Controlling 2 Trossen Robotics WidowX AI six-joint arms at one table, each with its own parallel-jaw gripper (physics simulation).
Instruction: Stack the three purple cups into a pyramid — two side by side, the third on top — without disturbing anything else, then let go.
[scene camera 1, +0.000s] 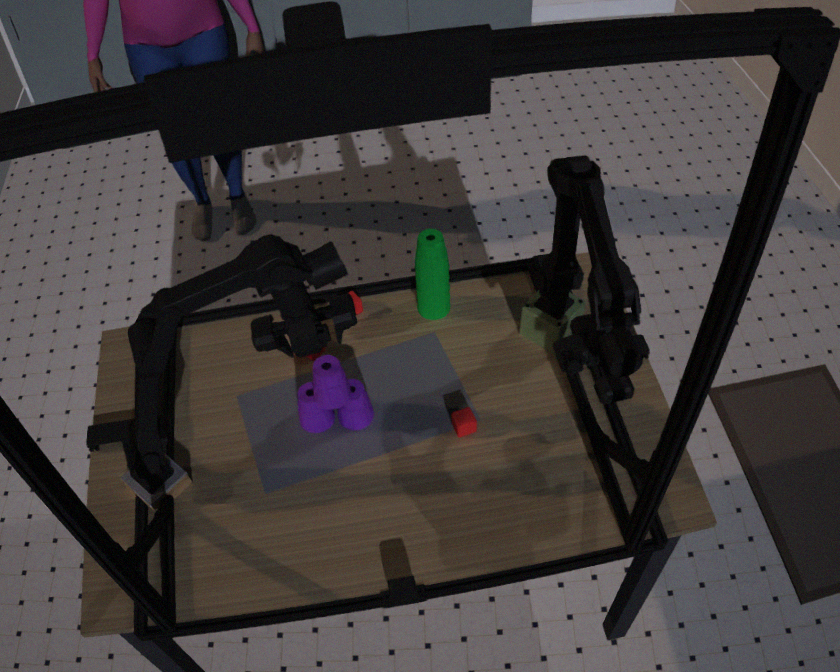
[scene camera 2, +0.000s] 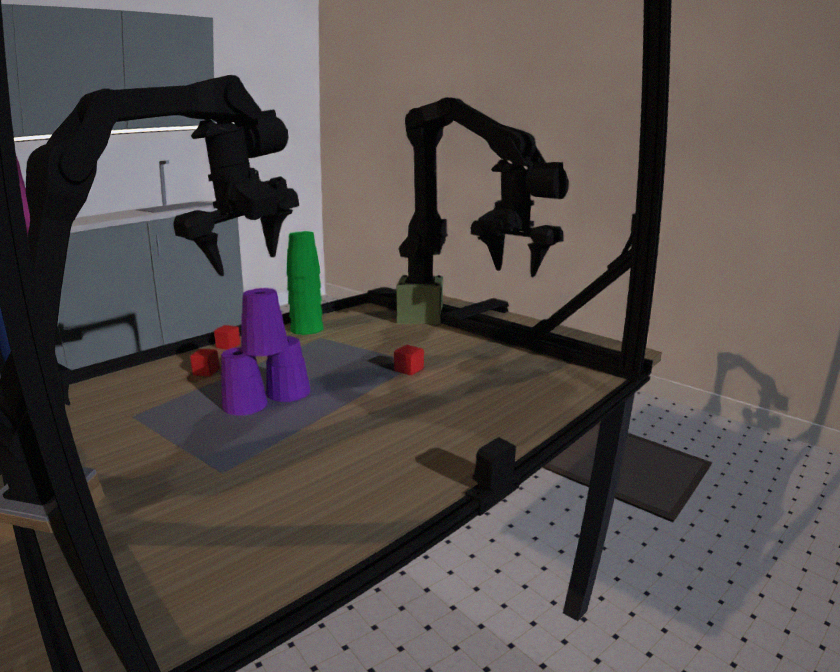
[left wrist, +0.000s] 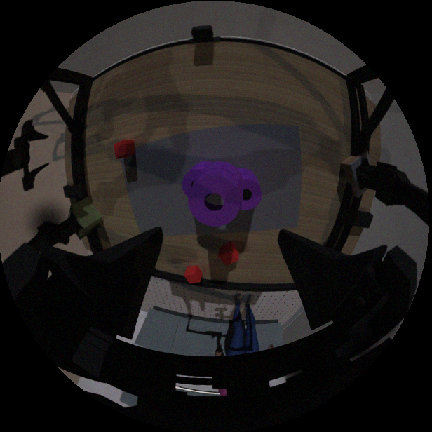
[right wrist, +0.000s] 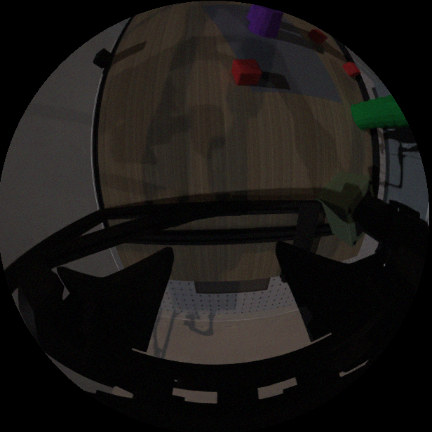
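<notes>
Two purple cups, the left one and the right one, stand upside down side by side on the grey mat. The third purple cup stands upside down on top, resting across both, upright. My left gripper is open and empty, above the top cup and apart from it. My right gripper is open and empty, high over the right side of the table, far from the cups.
A tall green stack stands behind the mat. A red cube sits at the mat's right edge. Two more red cubes lie behind the cups. A black frame surrounds the table.
</notes>
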